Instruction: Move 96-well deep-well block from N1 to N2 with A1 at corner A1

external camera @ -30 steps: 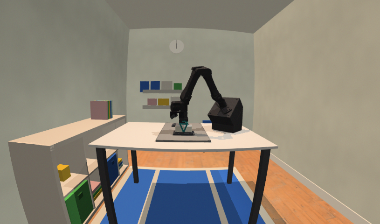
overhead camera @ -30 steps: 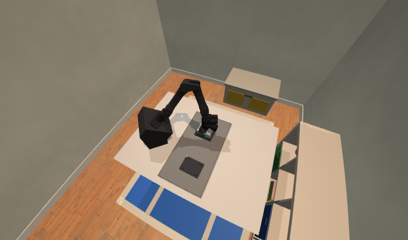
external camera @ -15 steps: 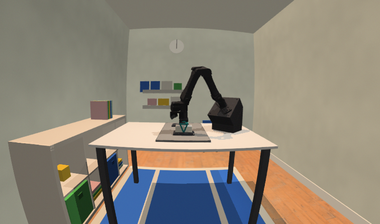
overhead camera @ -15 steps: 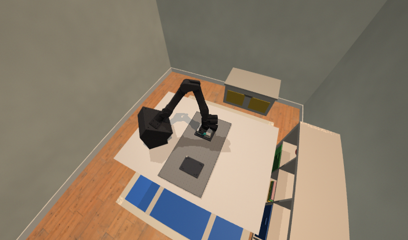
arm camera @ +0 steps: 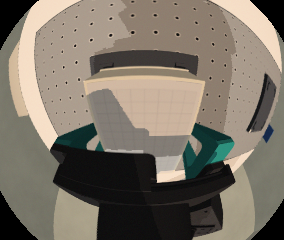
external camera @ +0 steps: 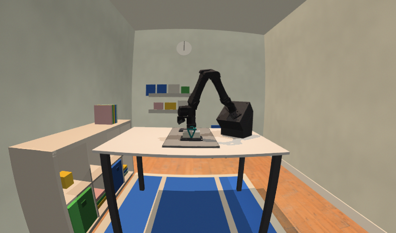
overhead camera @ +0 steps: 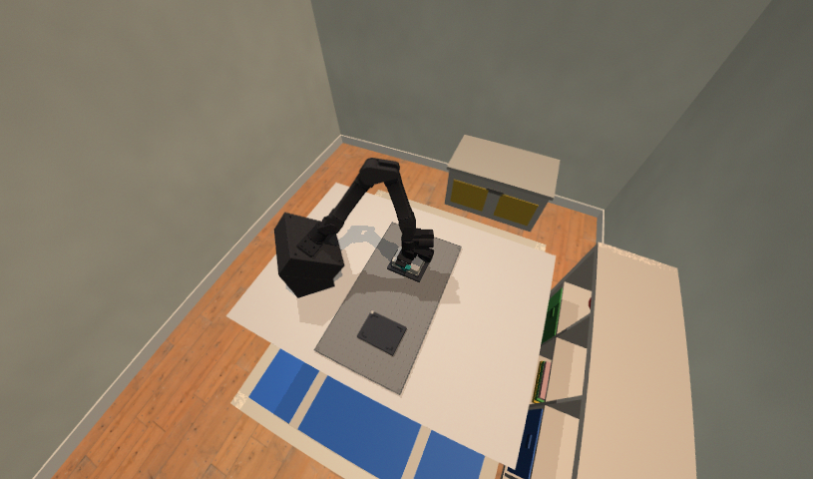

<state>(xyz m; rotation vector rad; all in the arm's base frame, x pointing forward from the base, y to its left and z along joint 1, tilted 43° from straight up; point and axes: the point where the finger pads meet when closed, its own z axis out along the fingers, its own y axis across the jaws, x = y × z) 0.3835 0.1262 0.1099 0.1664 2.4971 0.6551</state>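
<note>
The 96-well deep-well block lies 10 mm above my hand.
</note>
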